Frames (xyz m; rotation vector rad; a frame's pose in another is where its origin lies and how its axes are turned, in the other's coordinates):
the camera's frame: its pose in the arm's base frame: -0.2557 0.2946 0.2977 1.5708 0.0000 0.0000
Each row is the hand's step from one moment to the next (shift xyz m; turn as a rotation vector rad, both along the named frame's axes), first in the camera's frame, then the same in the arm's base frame.
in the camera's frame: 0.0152 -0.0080 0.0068 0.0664 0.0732 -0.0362
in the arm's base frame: 0.0152 -0.0068 -0.0080 0.0664 0.0362 0.0732
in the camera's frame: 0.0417 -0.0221 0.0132 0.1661 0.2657 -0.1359
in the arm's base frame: 0.0417 -0.0132 -0.0221 0.1661 0.1359 0.2657
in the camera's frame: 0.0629 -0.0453 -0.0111 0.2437 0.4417 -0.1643
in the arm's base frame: 0.0629 0.0111 -0.0453 0.2437 0.1643 0.4417
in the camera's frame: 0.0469 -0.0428 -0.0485 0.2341 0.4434 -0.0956
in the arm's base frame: 0.0469 0.0485 -0.0428 0.2341 0.0956 0.4434
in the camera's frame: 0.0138 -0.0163 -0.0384 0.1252 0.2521 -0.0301
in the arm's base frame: 0.0138 0.0384 -0.0163 0.1252 0.0301 0.2521
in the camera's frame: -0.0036 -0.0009 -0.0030 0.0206 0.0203 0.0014
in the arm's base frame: -0.0036 0.0030 -0.0009 0.0206 -0.0014 0.0203
